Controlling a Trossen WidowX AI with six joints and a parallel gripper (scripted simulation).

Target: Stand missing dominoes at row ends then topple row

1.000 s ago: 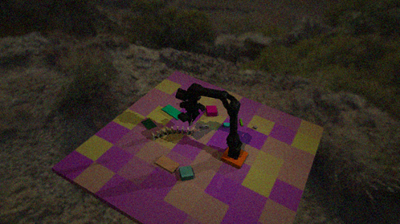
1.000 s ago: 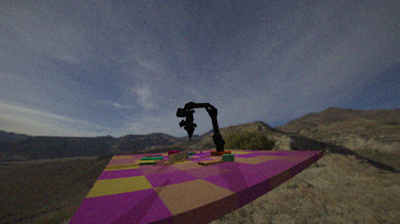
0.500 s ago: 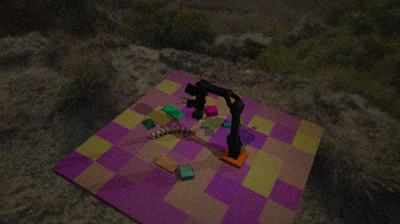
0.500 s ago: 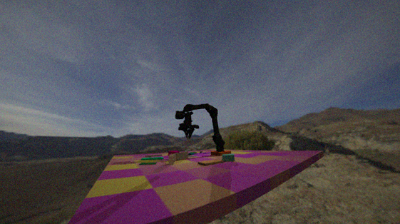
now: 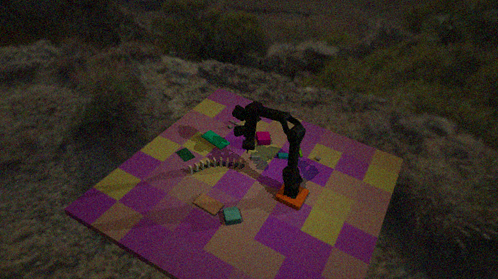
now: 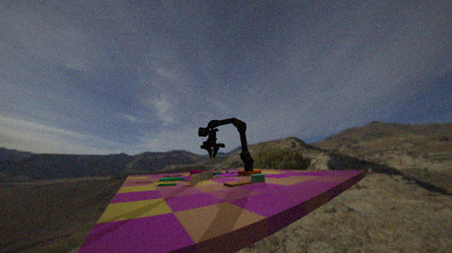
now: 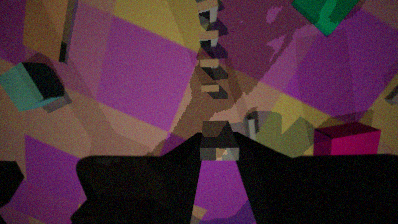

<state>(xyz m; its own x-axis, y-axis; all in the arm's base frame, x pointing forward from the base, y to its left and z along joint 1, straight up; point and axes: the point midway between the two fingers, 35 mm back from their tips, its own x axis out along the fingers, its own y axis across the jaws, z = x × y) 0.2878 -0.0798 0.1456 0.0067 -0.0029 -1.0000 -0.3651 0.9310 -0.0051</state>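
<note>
Right now the bright green plate is 250 mm ahead of my gripper tip, 140 mm below it and 120 mm to the right of it. Round my gripper tip: dark green tile: 340 mm ahead, 140 mm below, 70 mm to the left; magenta block: 260 mm to the right, 120 mm below; orange slab: 320 mm to the left, 140 mm below, 50 mm ahead.
</note>
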